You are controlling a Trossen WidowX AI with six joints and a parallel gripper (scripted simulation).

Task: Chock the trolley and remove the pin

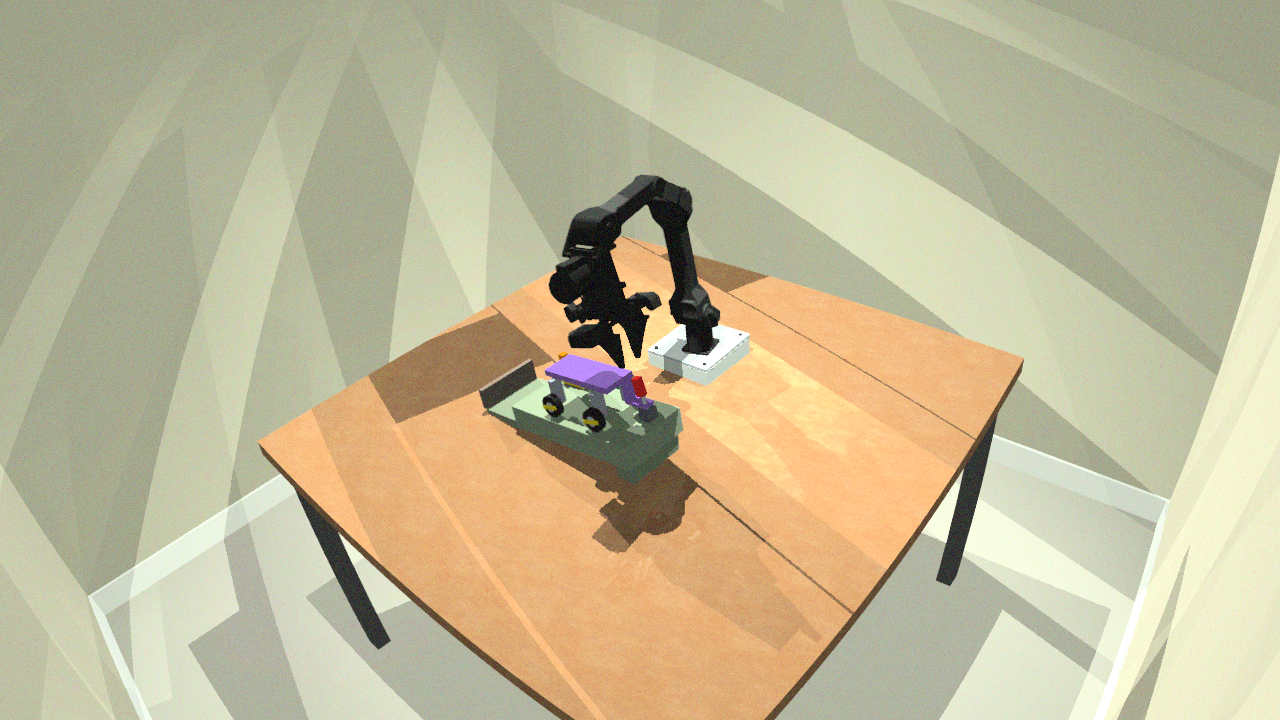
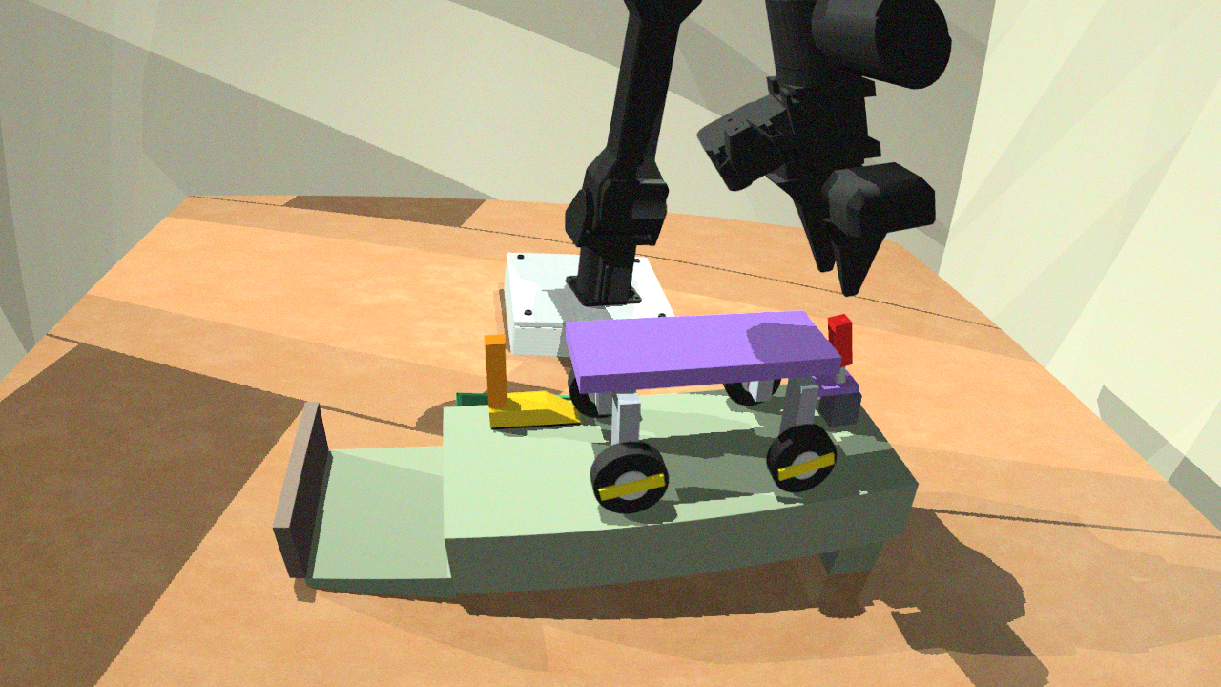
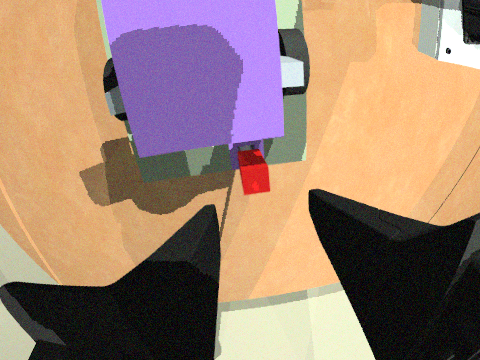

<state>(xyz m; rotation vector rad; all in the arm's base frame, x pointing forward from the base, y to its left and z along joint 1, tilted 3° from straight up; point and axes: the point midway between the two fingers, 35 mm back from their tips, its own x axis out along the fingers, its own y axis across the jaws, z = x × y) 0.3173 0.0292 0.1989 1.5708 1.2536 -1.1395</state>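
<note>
Right now my gripper tip is 2 cm to the right of the red-headed stop pin and 6 cm above it. Round my gripper tip: purple trolley 9 cm to the right, 9 cm below; pale green ramp 10 cm to the right, 15 cm below; yellow chock 7 cm behind, 19 cm to the right, 11 cm below.
</note>
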